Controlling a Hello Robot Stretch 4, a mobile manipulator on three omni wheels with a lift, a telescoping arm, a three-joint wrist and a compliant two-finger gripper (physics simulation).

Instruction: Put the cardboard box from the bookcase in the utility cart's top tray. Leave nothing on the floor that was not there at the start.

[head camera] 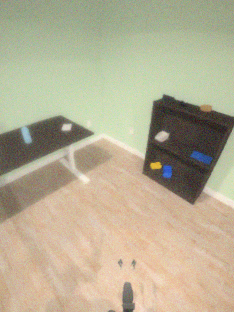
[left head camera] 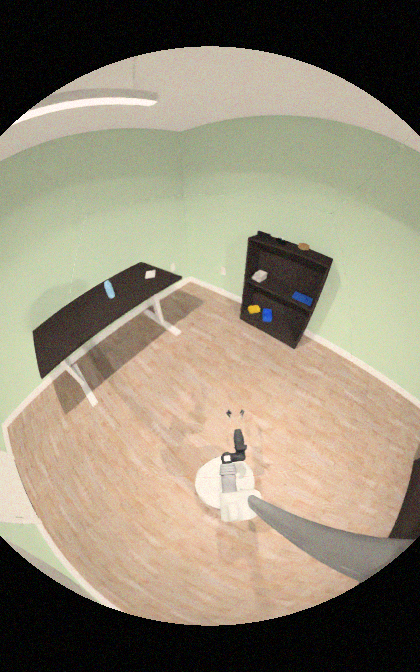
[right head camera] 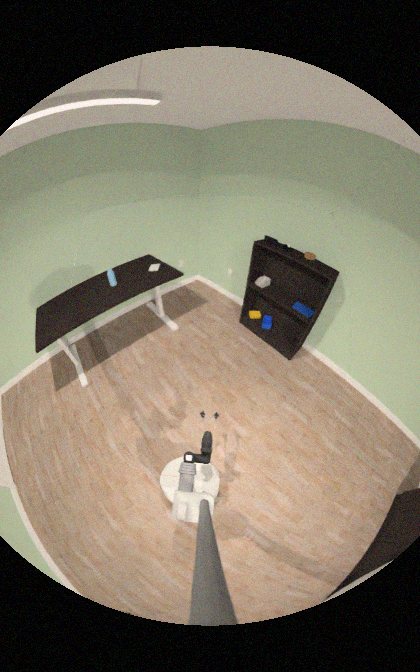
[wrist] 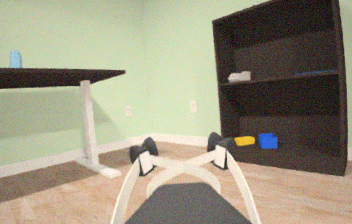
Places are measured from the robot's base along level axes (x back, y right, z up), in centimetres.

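Pixels of known places: gripper, between the fingertips: (head camera: 127, 259) (wrist: 182, 146).
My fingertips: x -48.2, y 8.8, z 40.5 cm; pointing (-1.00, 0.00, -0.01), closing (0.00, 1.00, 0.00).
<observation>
Behind a point stands the place of what it marks.
The dark bookcase (head camera: 180, 188) {x -142.8, y 81.5, z 7.3 cm} (left head camera: 270, 330) (right head camera: 267, 337) (wrist: 341, 100) {x -125.5, y 94.2, z 39.0 cm} stands against the wall at the right. A small brown object (head camera: 206, 108) {x -156.1, y 85.9, z 106.4 cm} (left head camera: 303, 246) (right head camera: 310, 256), looking like the cardboard box, lies on its top board, toward the right end. It is too small and blurred to tell its exact shape, and does not show in the wrist view. My gripper (head camera: 127, 263) {x -48.2, y 8.8, z 40.5 cm} (left head camera: 235, 413) (right head camera: 209, 415) (wrist: 182, 146) {x -48.2, y 8.8, z 40.5 cm} is open and empty, over the floor, well short of the bookcase. The utility cart does not show in these views.
A whitish object (left head camera: 259, 275) and a blue flat one (left head camera: 302, 298) lie on the middle shelf; yellow (left head camera: 254, 309) and blue (left head camera: 267, 315) objects are on the bottom shelf. A dark desk (left head camera: 80, 320) at the left bears a light-blue cylinder (left head camera: 109, 289) and a white item (left head camera: 150, 274).
</observation>
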